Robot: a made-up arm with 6 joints.
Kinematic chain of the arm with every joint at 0, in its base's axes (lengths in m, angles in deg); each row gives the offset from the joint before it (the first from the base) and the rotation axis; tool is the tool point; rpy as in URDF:
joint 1: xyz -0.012 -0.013 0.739 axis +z
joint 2: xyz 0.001 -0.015 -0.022 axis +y
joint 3: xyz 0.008 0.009 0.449 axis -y
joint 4: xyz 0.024 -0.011 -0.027 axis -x
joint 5: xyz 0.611 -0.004 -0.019 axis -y
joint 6: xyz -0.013 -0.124 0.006 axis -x
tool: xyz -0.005 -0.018 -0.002 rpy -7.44 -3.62 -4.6
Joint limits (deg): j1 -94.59..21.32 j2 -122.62..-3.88 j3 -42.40..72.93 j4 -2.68..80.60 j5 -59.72..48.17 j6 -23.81..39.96
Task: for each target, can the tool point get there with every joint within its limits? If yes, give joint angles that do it. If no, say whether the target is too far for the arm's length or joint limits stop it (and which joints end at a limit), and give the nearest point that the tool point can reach.
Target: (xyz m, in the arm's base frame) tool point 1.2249 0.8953 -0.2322
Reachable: no: too far | nearest point 0.0298 0.9520 0.1999 | short by 1.272 m
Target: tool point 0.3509 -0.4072 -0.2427
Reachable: no: joint limits stop it (at a limit: joint 2, joint 3, joint 4, joint 5, joint 6) | nearest point 0.2956 -0.3471 0.7228 | short by 0.969 m
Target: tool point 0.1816 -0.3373 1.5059
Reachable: yes | joints -43.88 -19.54 7.52 59.58 7.20 22.45
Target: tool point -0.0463 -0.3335 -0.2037
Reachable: no: joint limits stop it (at a limit: joint 1, joint 2, joint 3, joint 5) | nearest point -0.8646 -0.4165 0.2126 | short by 0.922 m
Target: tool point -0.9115 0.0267 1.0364
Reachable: yes | joints -12.61 -104.31 30.70 27.93 31.43 0.99
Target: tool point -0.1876 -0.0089 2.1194
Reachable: no: too far | nearest point -0.1482 -0.0098 1.8067 | short by 0.315 m
